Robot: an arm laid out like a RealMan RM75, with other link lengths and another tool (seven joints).
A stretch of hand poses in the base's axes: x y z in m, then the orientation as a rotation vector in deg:
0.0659 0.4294 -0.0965 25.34 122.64 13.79
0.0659 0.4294 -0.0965 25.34 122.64 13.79
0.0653 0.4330 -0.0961 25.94 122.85 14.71
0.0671 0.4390 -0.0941 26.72 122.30 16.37
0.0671 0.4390 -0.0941 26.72 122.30 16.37
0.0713 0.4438 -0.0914 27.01 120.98 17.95
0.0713 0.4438 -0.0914 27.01 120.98 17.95
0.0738 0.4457 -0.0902 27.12 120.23 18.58
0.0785 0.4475 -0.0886 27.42 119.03 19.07
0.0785 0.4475 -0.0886 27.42 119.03 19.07
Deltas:
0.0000 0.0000 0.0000 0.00 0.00 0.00
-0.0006 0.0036 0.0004 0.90 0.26 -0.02
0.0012 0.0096 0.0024 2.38 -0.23 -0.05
0.0012 0.0096 0.0024 2.38 -0.23 -0.05
0.0054 0.0144 0.0051 3.59 -1.54 0.07
0.0054 0.0144 0.0051 3.59 -1.54 0.07
0.0079 0.0163 0.0063 4.06 -2.27 0.07
0.0126 0.0181 0.0079 4.50 -3.39 -0.21
0.0126 0.0181 0.0079 4.50 -3.39 -0.21

